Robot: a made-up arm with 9 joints.
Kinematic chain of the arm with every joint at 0, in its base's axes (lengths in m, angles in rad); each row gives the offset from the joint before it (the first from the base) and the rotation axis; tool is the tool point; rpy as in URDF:
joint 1: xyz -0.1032 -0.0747 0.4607 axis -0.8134 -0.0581 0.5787
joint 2: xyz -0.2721 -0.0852 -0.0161 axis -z
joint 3: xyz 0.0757 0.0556 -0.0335 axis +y
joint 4: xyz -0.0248 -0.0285 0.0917 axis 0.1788 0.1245 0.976
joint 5: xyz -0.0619 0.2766 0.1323 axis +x
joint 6: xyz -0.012 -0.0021 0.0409 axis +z
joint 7: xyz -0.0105 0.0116 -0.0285 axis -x
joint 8: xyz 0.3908 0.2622 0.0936 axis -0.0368 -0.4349 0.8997
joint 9: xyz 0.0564 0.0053 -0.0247 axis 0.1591 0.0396 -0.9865
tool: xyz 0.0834 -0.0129 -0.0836 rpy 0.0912 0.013 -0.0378
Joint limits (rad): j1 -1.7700..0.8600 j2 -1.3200..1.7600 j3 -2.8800..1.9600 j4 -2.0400..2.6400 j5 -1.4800..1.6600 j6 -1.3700..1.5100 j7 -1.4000..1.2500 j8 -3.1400..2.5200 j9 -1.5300..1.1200
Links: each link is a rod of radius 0.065 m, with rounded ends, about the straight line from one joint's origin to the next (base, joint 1, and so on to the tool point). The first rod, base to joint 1, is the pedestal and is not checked.
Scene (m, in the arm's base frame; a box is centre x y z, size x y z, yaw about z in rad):
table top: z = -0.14
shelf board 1: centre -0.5 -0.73 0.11 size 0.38 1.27 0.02 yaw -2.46
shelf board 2: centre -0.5 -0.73 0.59 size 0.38 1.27 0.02 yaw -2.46
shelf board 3: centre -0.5 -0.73 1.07 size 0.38 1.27 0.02 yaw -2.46
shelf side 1: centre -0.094 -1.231 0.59 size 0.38 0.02 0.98 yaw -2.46
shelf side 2: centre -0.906 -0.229 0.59 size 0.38 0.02 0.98 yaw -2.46
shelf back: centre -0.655 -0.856 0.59 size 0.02 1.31 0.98 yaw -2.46
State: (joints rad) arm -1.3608 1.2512 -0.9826 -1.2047 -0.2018 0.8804 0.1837 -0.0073 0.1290
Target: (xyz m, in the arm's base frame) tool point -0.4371 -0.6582 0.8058
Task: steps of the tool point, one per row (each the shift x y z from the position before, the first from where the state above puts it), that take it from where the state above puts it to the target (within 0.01 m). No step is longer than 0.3 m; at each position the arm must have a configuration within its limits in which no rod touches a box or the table.
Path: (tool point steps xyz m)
1: 0.1453 0.0926 -0.0220
2: 0.1122 0.1164 0.0219
3: -0.0127 -0.0453 0.2466
4: 0.0296 0.0907 0.2358
5: -0.1098 -0.1112 0.0075
6: -0.1313 -0.0844 -0.0075

